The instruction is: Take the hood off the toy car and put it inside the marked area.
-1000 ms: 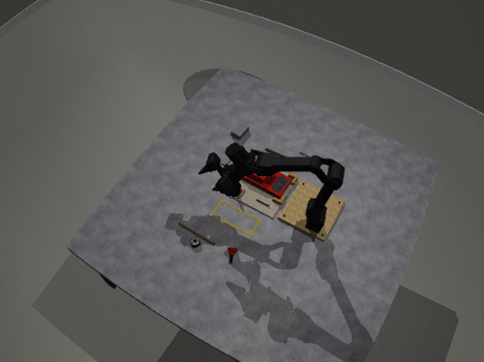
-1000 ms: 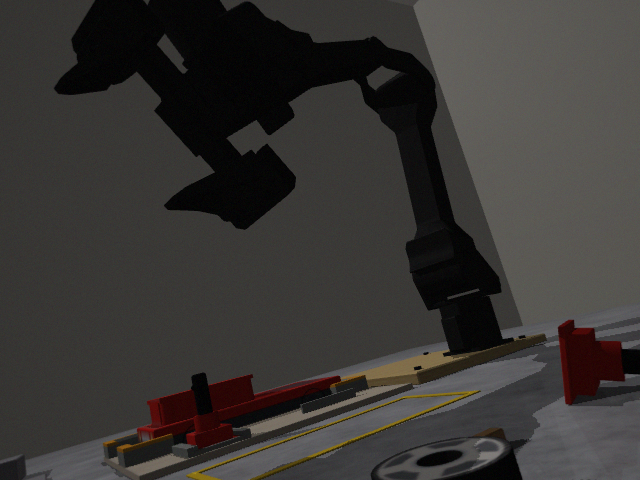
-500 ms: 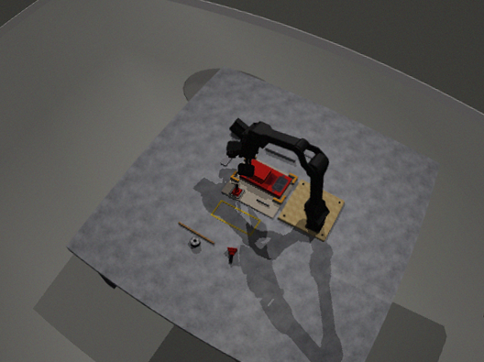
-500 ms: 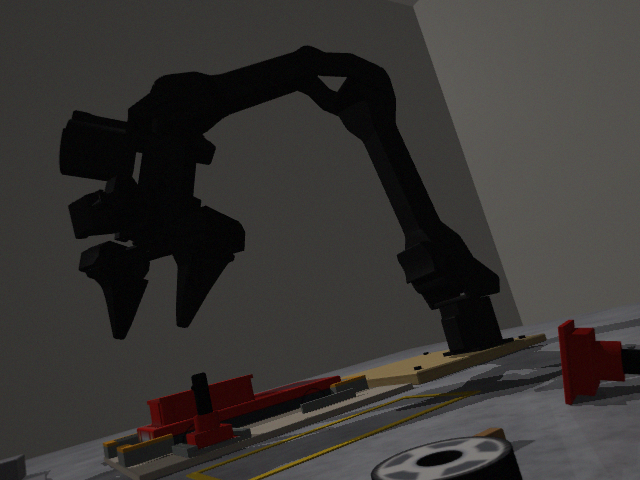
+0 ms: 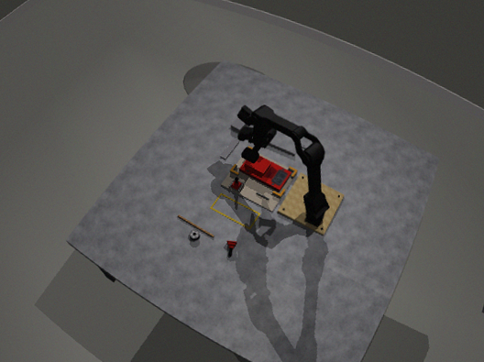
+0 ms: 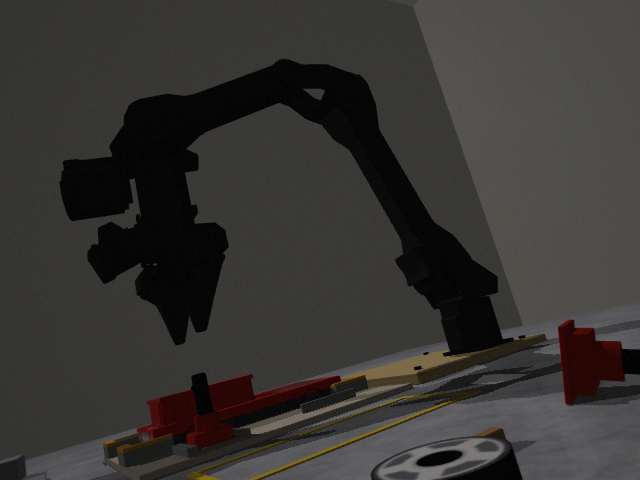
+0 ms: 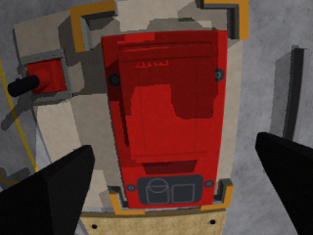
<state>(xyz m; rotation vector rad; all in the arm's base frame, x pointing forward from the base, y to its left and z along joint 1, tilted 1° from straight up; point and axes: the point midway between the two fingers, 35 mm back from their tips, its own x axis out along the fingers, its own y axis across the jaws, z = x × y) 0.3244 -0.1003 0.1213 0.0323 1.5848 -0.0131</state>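
Right now my gripper tip is 6 cm above the red hood. Round my gripper tip: wheel 41 cm to the left, 9 cm below, 6 cm ahead; thin wooden rod 37 cm to the left, 10 cm below, 8 cm ahead.
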